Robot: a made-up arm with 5 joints.
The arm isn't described. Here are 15 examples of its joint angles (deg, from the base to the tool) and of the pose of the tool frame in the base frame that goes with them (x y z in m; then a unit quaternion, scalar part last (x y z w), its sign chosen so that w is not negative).
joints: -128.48 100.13 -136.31 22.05 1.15
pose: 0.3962 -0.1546 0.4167 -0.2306 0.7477 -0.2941 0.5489
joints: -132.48 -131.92 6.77 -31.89 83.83
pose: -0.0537 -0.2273 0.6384 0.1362 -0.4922 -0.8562 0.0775
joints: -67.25 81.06 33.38 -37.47 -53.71
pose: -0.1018 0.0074 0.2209 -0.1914 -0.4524 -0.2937 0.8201
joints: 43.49 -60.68 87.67 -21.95 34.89
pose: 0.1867 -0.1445 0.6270 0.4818 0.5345 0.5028 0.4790
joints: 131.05 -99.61 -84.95 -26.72 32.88
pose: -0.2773 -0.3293 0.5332 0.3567 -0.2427 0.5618 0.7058
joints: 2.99 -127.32 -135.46 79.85 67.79
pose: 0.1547 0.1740 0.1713 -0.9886 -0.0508 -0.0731 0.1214
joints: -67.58 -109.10 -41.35 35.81 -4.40
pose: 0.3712 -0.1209 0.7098 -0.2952 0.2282 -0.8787 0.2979
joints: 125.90 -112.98 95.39 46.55 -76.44
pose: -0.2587 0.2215 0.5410 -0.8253 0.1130 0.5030 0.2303
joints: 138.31 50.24 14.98 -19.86 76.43
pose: 0.0260 -0.1604 0.2039 -0.8654 0.0863 -0.1908 0.4552
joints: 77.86 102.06 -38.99 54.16 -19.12
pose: -0.3769 -0.0059 0.1415 0.9448 0.0055 -0.3163 0.0858
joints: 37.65 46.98 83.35 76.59 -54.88
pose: -0.3095 -0.3588 0.3167 0.2930 -0.6060 -0.0649 0.7367
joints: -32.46 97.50 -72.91 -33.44 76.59
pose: 0.2107 0.0241 0.3826 0.0899 0.6920 -0.2118 0.6843
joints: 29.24 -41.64 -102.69 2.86 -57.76
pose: -0.1942 0.1762 0.6480 0.4688 -0.1289 -0.7639 0.4244
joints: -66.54 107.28 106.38 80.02 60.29
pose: -0.2439 -0.0916 0.1608 0.8403 0.3270 -0.4316 0.0278
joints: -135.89 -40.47 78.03 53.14 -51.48
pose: 0.0146 -0.0599 0.8413 0.0727 0.1436 -0.9667 0.1989
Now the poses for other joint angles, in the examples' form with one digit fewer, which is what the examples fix.
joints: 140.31 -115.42 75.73 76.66 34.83
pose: -0.160 0.152 0.717 -0.092 0.211 0.967 0.111
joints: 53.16 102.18 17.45 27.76 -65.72
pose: -0.086 -0.094 0.029 0.802 -0.368 0.114 0.457
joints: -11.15 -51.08 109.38 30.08 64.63
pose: 0.124 -0.325 0.660 0.563 -0.152 0.480 0.656
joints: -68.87 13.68 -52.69 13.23 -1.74
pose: 0.228 0.210 0.358 -0.049 -0.789 -0.613 0.020
